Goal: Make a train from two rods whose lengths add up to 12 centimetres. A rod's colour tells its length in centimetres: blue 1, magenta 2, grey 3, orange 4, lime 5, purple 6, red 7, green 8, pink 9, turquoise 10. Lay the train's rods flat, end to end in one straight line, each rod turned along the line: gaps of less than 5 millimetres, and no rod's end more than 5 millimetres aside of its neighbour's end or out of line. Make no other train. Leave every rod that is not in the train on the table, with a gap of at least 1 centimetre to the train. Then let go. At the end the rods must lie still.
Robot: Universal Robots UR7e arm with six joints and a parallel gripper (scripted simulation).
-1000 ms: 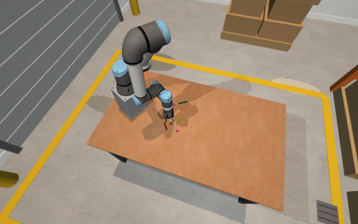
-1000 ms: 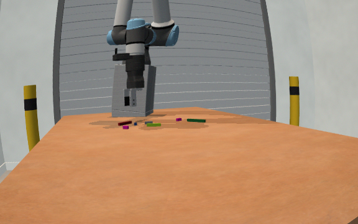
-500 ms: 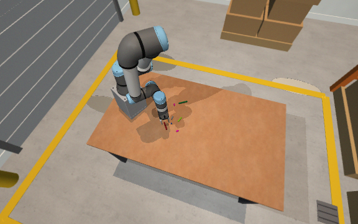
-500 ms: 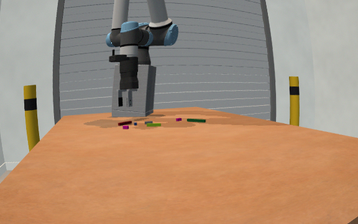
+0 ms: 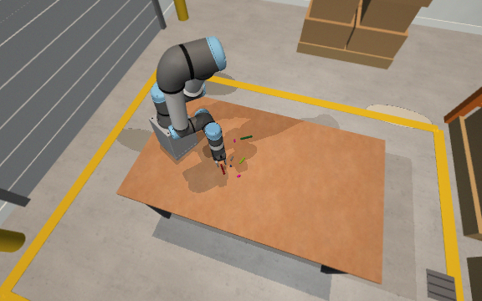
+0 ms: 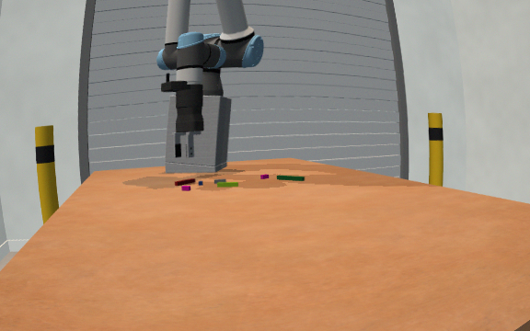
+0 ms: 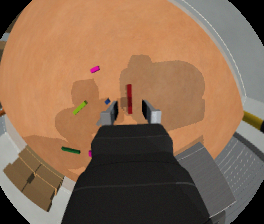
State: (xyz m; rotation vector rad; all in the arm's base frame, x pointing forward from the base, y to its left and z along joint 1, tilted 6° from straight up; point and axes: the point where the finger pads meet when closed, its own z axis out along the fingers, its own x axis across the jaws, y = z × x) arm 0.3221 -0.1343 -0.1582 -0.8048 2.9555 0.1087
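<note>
Now: hand 8 cm above the red rod. Round my hand: blue rod 4 cm ahead, 3 cm to the left, 8 cm below; grey rod 4 cm ahead, 8 cm to the left, 8 cm below; lime rod 11 cm ahead, 8 cm to the left, 8 cm below.
</note>
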